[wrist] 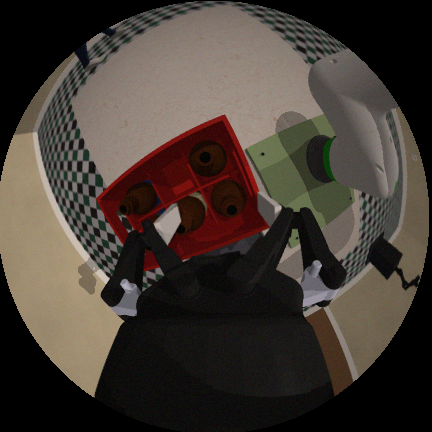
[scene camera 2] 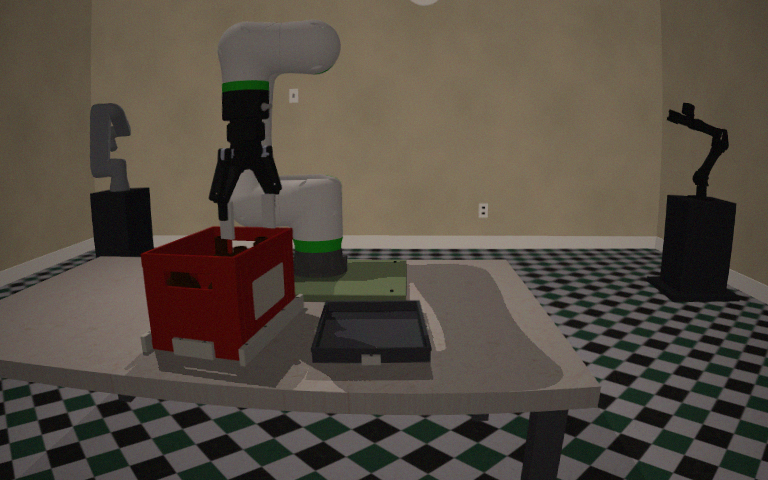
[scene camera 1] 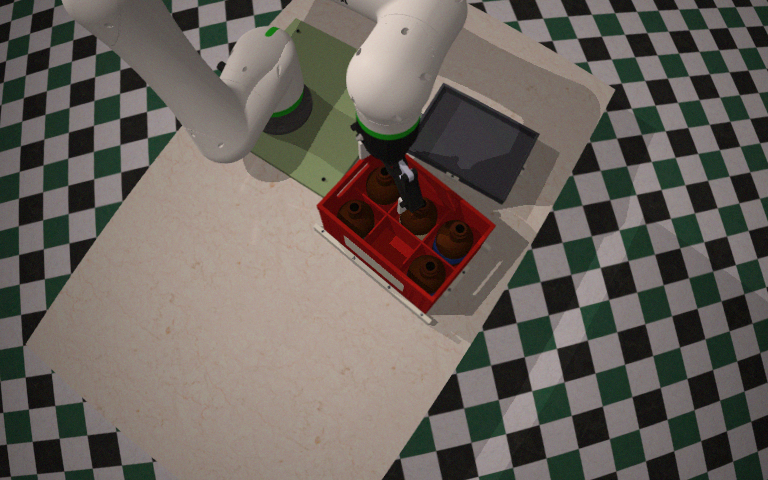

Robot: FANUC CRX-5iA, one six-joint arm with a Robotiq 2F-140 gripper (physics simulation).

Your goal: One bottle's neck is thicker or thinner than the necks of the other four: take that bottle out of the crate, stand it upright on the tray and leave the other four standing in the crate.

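The red crate holds five brown bottles upright. In scene camera 1 they are a left bottle, a rear bottle, a middle bottle, a right bottle and a front bottle. I cannot tell which neck differs. My gripper is wide open and empty over the crate. One fingertip is beside the middle bottle and partly covers it in the wrist view. The dark tray holds no bottle.
The crate has one bottle-free compartment. Pale strips border the crate's base on the table. The green plate under the robot base lies beside the crate.
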